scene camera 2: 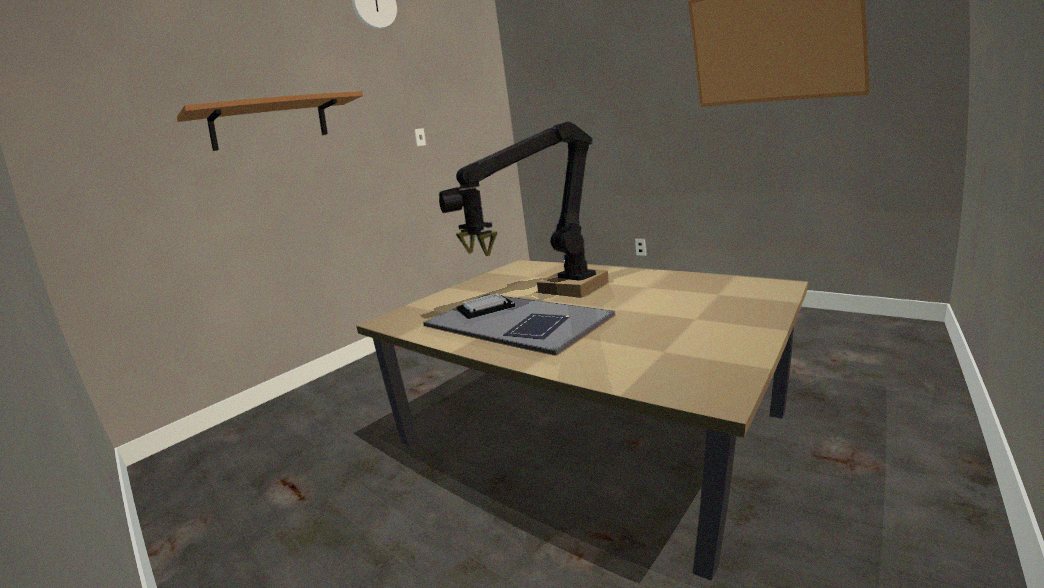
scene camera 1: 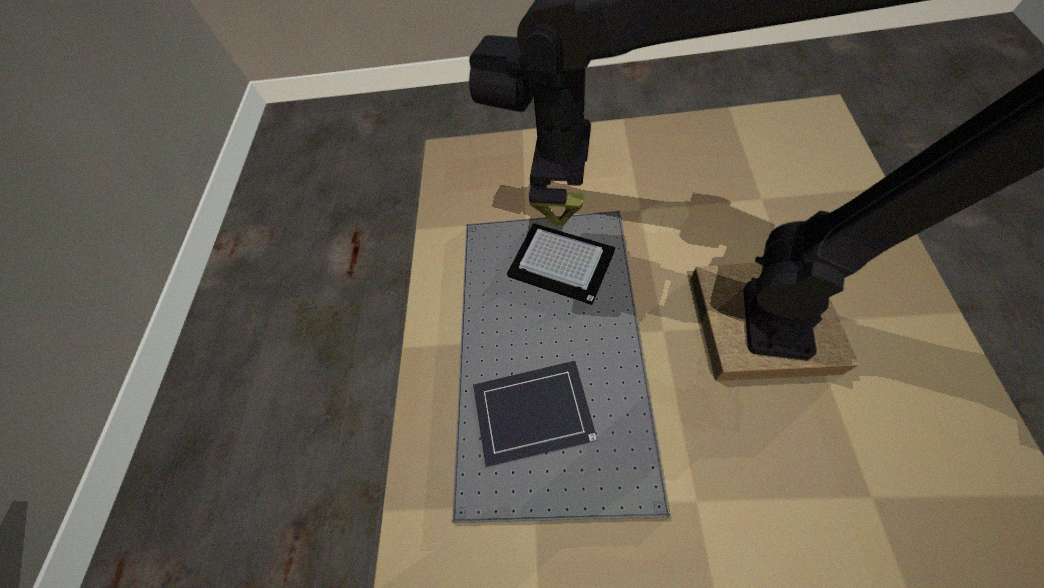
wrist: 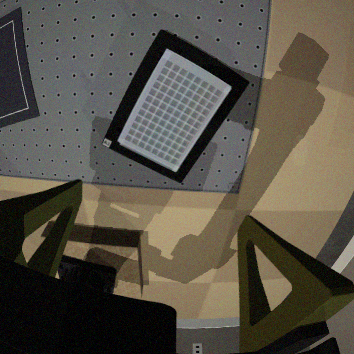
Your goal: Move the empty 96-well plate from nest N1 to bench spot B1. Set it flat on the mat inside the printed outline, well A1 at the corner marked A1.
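Frame: origin at the arm's base, x back, y down, z right, level; metres.
Seen in the pictures: gripper, fingertip midpoint: (scene camera 2: 479, 254) (scene camera 1: 562, 198) (wrist: 163, 207); arm's base at its link origin: (scene camera 2: 576, 276) (scene camera 1: 775, 321) (wrist: 86, 272).
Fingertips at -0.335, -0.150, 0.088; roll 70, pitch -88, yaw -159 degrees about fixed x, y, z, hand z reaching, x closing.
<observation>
Pixels of each thing's top centre, then the offset from my fingertips to it, as dx, dy, dz. "*": a spot on its surface instead. Level surfaces: height alone.
- white 96-well plate at its top centre: (wrist: 171, 115) (scene camera 1: 560, 255) (scene camera 2: 484, 300) -0.008, +0.153, -0.001
- black nest at a spot on its surface: (scene camera 1: 520, 271) (scene camera 2: 472, 312) * -0.077, +0.168, -0.033
- B1 at its top centre: (scene camera 1: 532, 411) (scene camera 2: 537, 325) -0.016, +0.177, -0.274
- mat at its surface level: dy +0.178
- grey perforated board at its top centre: (wrist: 57, 85) (scene camera 1: 548, 342) (scene camera 2: 514, 316) -0.008, +0.179, -0.157
- checkered table at its surface level: dy +0.192
The white 96-well plate (scene camera 1: 561, 257) (scene camera 2: 487, 303) (wrist: 175, 111) lies flat in the black nest (scene camera 1: 520, 271) (scene camera 2: 467, 312) (wrist: 135, 100), which has a small A1 label at one corner. The dark mat of B1 (scene camera 1: 536, 412) (scene camera 2: 536, 325) with its printed white outline lies apart from the nest, with a white mark at one corner; part of the mat (wrist: 31, 95) shows at the left edge of the wrist view. My gripper (scene camera 1: 561, 222) (scene camera 2: 479, 253) (wrist: 163, 207) is open with nothing between its fingers. It points down and hangs well above the board, near the nest's far side in scene camera 1.
A grey perforated board (scene camera 1: 555, 336) (scene camera 2: 584, 312) (wrist: 75, 60) carries nest and mat. The arm's base stands on a wooden block (scene camera 1: 825, 365) (scene camera 2: 595, 282) beside the board, on the checkered table (scene camera 1: 789, 430) (scene camera 2: 701, 365). A wall shelf (scene camera 2: 270, 104) hangs behind.
</observation>
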